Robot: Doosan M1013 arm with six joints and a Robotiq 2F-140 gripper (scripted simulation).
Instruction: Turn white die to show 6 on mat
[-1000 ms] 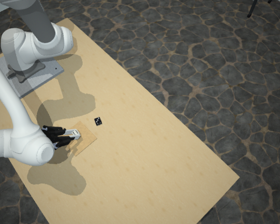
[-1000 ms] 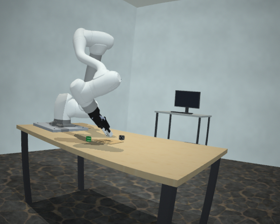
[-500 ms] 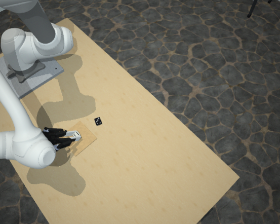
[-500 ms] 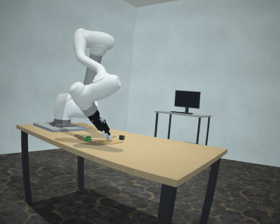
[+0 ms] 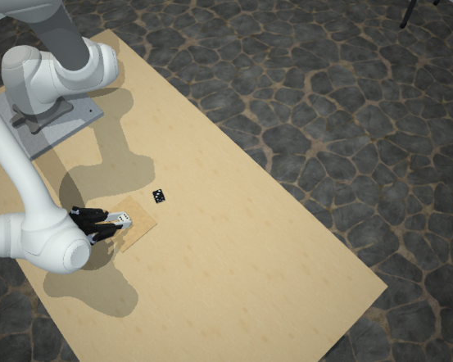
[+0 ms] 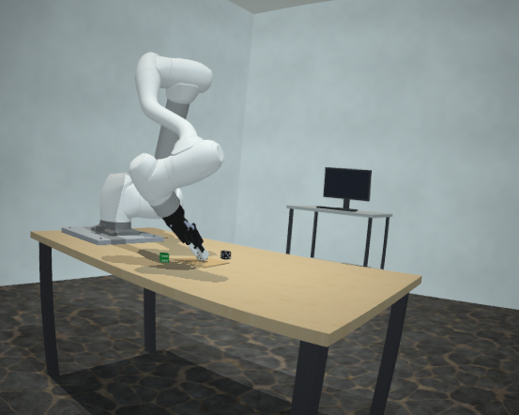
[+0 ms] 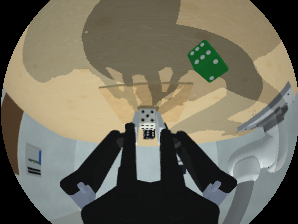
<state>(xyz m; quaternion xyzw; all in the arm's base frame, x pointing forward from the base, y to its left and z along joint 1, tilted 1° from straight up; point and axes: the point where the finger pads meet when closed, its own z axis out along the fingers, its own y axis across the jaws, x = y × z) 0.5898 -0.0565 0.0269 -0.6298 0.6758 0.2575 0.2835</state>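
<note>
My gripper is now 20 mm to the right of the white die and 20 mm above it. The rest, counted from my hand: green die (70 mm behind, 100 mm to the right, 30 mm below); then tan mat (20 mm to the left, 40 mm below); then black die (150 mm to the left, 30 mm below).
</note>
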